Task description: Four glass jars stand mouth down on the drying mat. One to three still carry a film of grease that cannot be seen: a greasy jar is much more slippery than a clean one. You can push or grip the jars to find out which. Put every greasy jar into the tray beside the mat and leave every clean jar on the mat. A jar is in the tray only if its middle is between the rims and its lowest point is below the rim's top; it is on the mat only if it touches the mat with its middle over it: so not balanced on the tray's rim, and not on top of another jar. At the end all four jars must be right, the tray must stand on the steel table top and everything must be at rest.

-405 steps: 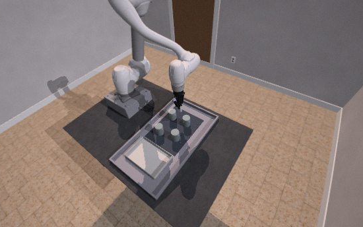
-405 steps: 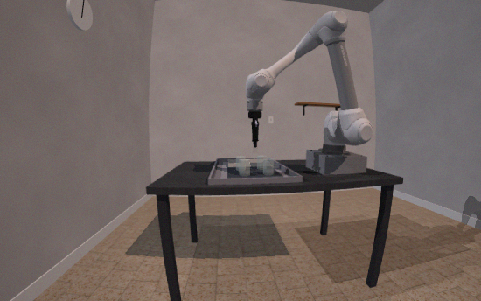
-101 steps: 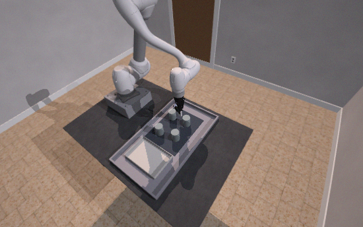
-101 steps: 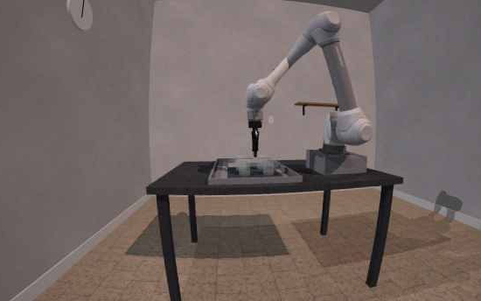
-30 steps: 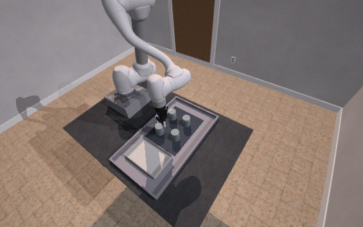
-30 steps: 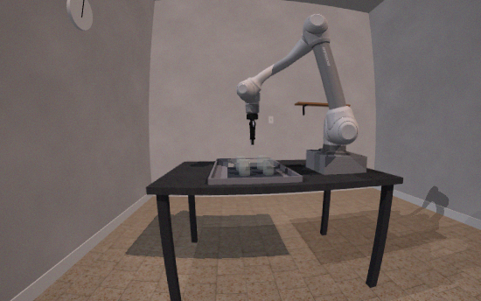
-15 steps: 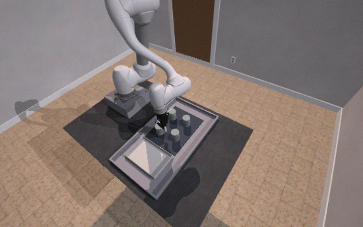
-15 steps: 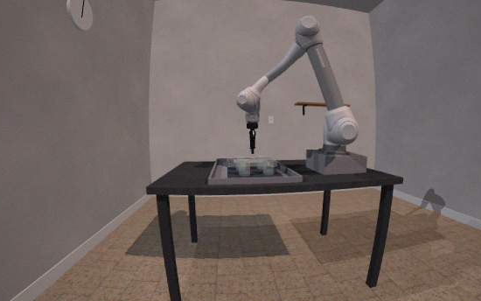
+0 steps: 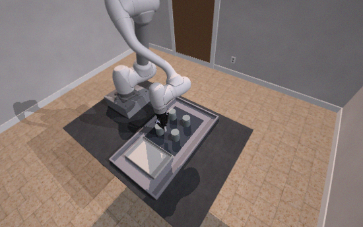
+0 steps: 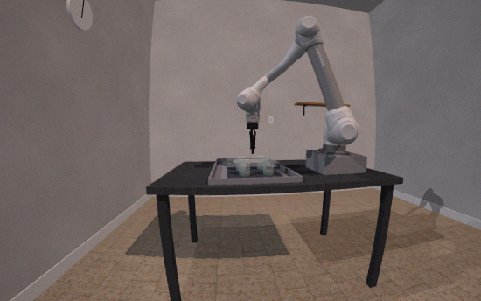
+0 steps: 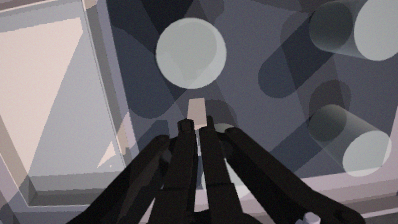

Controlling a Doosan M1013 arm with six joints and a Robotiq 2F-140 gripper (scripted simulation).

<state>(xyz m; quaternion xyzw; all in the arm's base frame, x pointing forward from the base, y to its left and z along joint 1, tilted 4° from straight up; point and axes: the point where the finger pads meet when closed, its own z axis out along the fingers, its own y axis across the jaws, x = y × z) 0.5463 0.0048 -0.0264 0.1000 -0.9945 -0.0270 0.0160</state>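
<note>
Right now my hand is 11 cm to the right of the dark drying mat, 10 cm above it and 1 cm past it. Also, from my hand: tray 21 cm to the right, 10 cm below, 6 cm ahead.
</note>
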